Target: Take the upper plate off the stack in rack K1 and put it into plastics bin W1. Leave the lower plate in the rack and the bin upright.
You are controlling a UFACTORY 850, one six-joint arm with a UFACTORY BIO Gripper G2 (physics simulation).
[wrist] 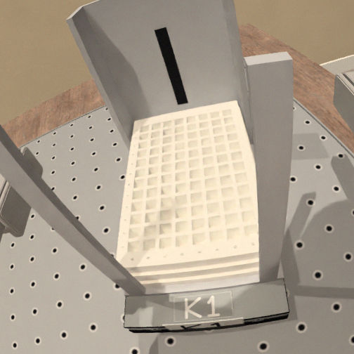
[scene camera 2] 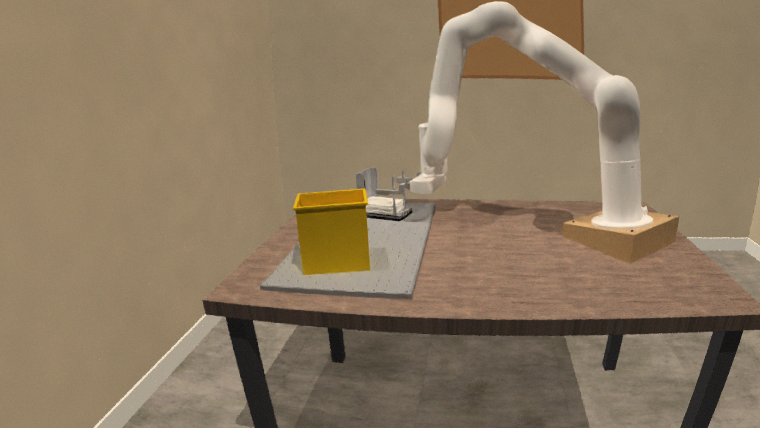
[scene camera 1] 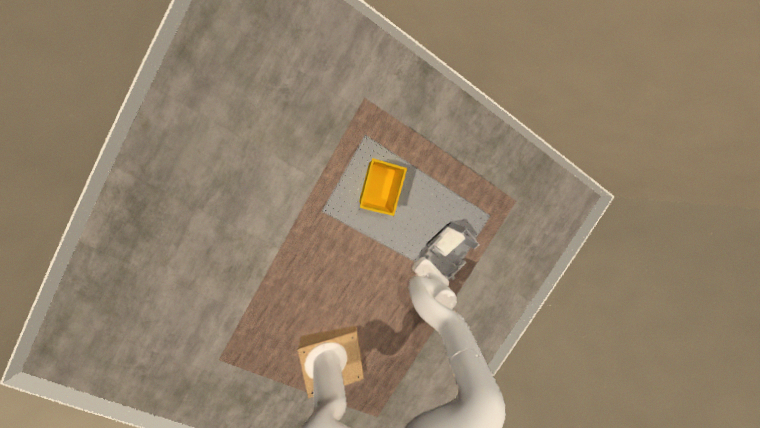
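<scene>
Rack K1 (scene camera 2: 370,180) (wrist: 125,50) has a tall slotted back wall and two front posts. The cream upper plate (scene camera 1: 449,240) (scene camera 2: 385,202) (wrist: 190,175), gridded with square wells, lies level in it. The lower plate (wrist: 200,278) is under it, with its front edge showing. My gripper (scene camera 1: 452,245) (scene camera 2: 382,187) (wrist: 181,145) is open and empty, its fingers apart on either side of the rack, seemingly a little above the upper plate. The yellow plastics bin W1 (scene camera 1: 383,188) (scene camera 2: 335,239) stands upright and open-topped; it does not show in the wrist view.
Rack and bin stand on a grey perforated board (scene camera 1: 340,196) (scene camera 2: 398,265) on the brown table (scene camera 1: 297,276) (scene camera 2: 505,276). The arm's wooden base block (scene camera 1: 351,366) (scene camera 2: 638,241) stands at the table's other end. The rack's front posts rise between my fingers.
</scene>
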